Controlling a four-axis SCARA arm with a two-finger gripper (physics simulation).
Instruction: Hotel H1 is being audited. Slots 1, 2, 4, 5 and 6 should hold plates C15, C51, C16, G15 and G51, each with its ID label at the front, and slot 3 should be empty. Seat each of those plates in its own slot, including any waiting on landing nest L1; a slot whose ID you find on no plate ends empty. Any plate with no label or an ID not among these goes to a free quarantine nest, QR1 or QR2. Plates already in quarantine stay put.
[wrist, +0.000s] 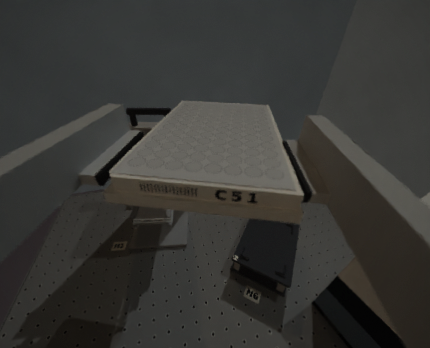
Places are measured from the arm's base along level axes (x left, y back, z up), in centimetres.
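Pixels of known places: gripper, between the fingertips: (212, 126).
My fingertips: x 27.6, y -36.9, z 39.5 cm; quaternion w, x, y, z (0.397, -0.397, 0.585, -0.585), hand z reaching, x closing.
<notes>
Ahead of a thing's pixels: the offset from my fingertips to its middle. "spot": to the spot under its first point. Level surfaces: height alone.
A pale microplate @(dz -1.4, dx +1.5, dy -0.8 cm) (215, 145) fills the middle of the wrist view. Its front edge shows a barcode and the ID C51, and round wells cover its top. My gripper (212, 126) is shut on it, with a black pad against each long side. The plate looks level and is held above the deck. Hotel H1's slots, landing nest L1 and quarantine nests QR1 and QR2 cannot be made out in this view.
Below the plate, a dark nest @(dz -35.5, dx +10.2, dy -17.4 cm) (267, 252) stands on the perforated deck @(dz -38.2 cm) (205, 295) behind an N6 label @(spot: dz -38.2, dx +2.3, dy -10.1 cm) (252, 295). At lower left is a pale base @(spot: dz -37.4, dx +20.3, dy +3.4 cm) (175, 235) near a small blurred label @(spot: dz -38.2, dx +21.4, dy +17.2 cm) (119, 246). A dark-edged object @(spot: dz -29.3, dx -6.9, dy -22.1 cm) (357, 312) lies at lower right.
</notes>
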